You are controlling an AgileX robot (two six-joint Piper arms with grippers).
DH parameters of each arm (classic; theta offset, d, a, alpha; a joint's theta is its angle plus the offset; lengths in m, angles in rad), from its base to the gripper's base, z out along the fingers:
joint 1: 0 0.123 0 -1.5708
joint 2: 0.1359 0 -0.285 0
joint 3: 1.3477 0 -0.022 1.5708
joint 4: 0 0.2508 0 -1.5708
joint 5: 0 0 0.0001 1.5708
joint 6: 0 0.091 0 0
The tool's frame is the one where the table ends.
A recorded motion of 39 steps. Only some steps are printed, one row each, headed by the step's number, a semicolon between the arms.
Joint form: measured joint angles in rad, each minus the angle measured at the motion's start. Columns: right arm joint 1, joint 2, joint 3, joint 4, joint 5, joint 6; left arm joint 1, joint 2, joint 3, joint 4, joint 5, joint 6.
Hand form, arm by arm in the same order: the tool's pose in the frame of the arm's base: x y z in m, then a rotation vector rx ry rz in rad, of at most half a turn. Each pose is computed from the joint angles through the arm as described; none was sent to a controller.
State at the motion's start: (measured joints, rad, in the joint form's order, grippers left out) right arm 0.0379 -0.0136 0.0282 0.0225 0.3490 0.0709; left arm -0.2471 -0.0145 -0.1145 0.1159 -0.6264 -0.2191
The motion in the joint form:
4: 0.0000 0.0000 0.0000 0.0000 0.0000 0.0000; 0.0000 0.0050 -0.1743 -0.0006 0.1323 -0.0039
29: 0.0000 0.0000 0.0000 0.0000 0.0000 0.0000; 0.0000 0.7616 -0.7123 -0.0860 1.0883 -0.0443
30: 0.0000 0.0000 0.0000 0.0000 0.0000 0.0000; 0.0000 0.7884 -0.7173 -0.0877 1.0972 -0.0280
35: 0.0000 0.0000 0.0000 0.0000 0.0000 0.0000; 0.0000 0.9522 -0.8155 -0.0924 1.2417 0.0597
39: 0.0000 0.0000 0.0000 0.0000 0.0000 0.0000; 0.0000 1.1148 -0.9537 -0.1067 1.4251 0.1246
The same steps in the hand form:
4: 0.0531 0.0027 0.1730 0.0447 1.8477 0.0978; -0.0016 -0.0047 0.3434 0.0964 0.6933 -0.3724
29: 0.0531 0.0027 0.1730 0.0447 1.8477 0.0978; 0.1455 -0.0355 0.3800 0.0006 1.8780 -0.3214
30: 0.0531 0.0027 0.1730 0.0447 1.8477 0.0978; 0.1517 -0.0371 0.3768 0.0152 1.9080 -0.3064
35: 0.0531 0.0027 0.1730 0.0447 1.8477 0.0978; 0.1850 -0.0454 0.3688 0.1048 2.1114 -0.2176
39: 0.0531 0.0027 0.1730 0.0447 1.8477 0.0978; 0.2159 -0.0538 0.3663 0.1809 2.3128 -0.1623

